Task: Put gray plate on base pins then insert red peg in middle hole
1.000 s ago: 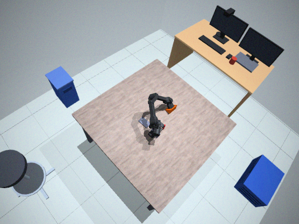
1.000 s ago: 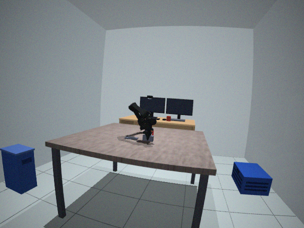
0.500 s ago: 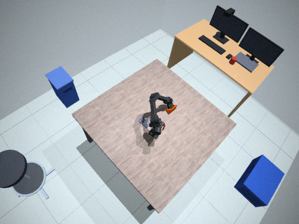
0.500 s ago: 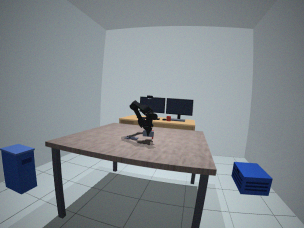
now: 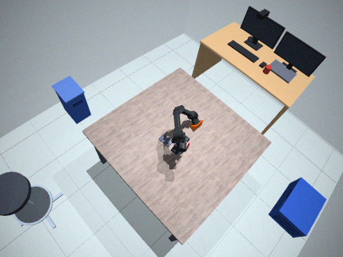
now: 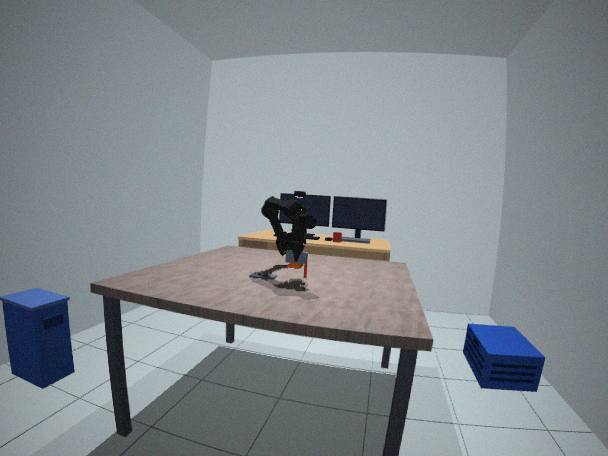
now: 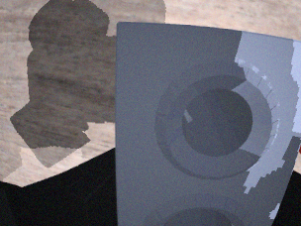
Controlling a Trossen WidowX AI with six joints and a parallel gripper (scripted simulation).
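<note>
My gripper tip is 11 cm past the red peg, 6 cm above it and 3 cm to the right of it. Also, from my gripper tip: gray plate: 3 cm above.
</note>
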